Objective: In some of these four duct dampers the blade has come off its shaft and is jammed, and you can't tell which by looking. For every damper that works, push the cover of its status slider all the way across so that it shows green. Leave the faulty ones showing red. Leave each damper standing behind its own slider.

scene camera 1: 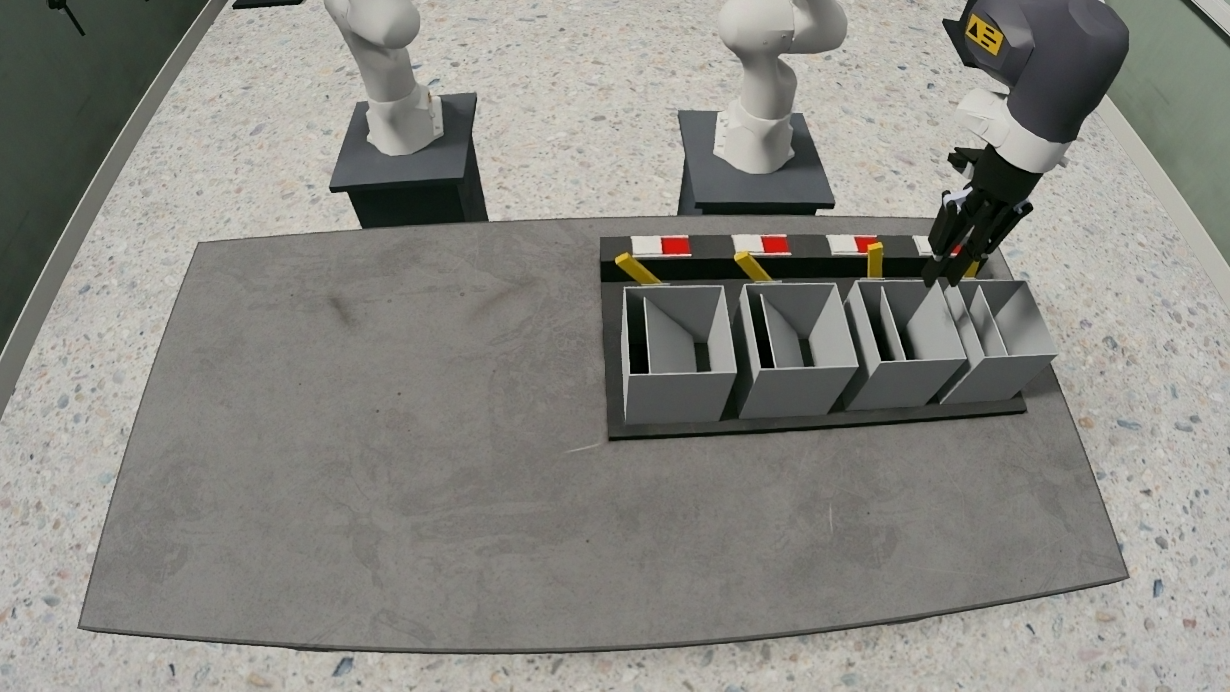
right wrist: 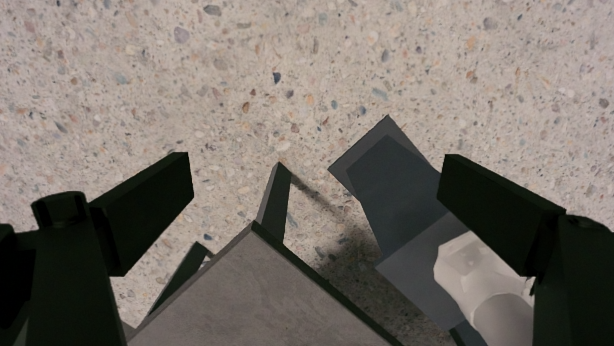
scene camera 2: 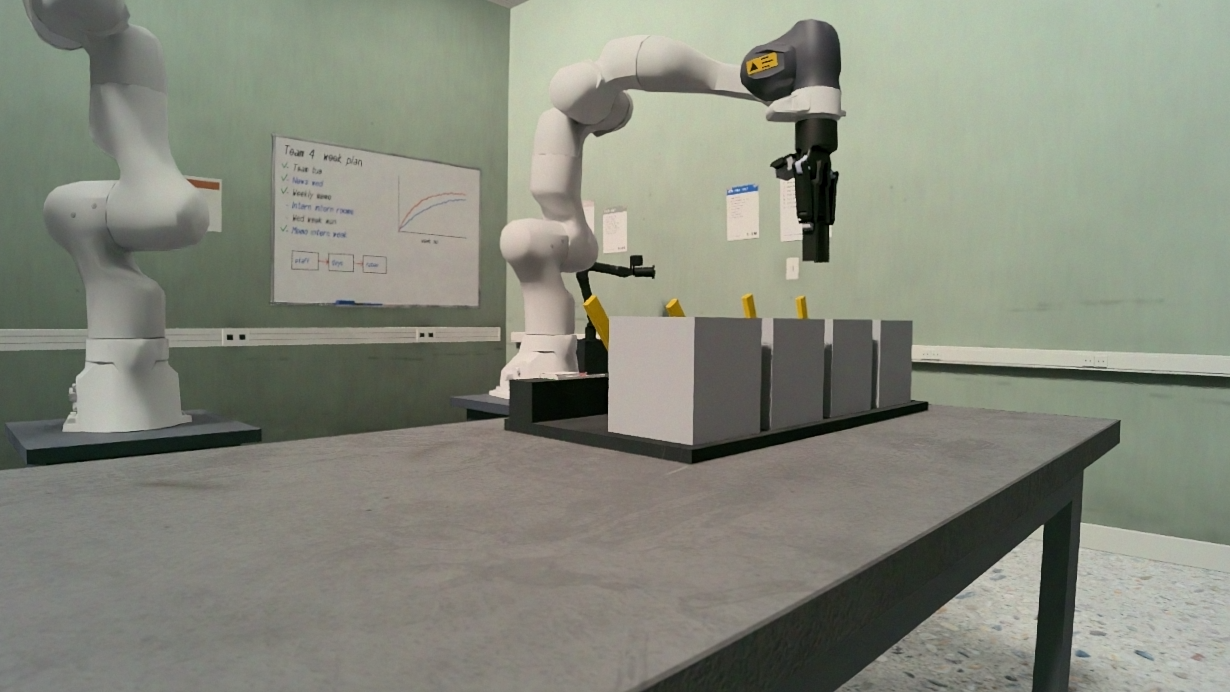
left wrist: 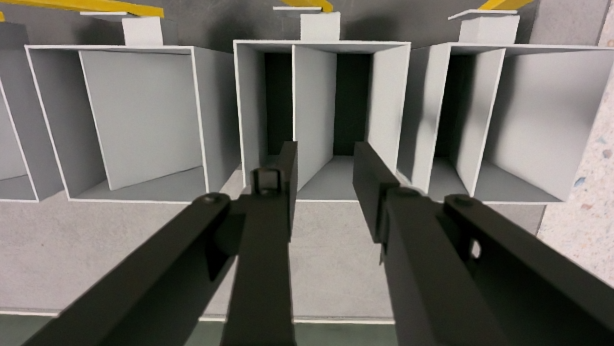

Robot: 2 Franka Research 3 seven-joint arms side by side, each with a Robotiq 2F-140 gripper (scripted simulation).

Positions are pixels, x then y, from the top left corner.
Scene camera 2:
left gripper: 815, 261
damper: 691, 380
damper: 892, 339
damper: 792, 361
damper: 848, 343
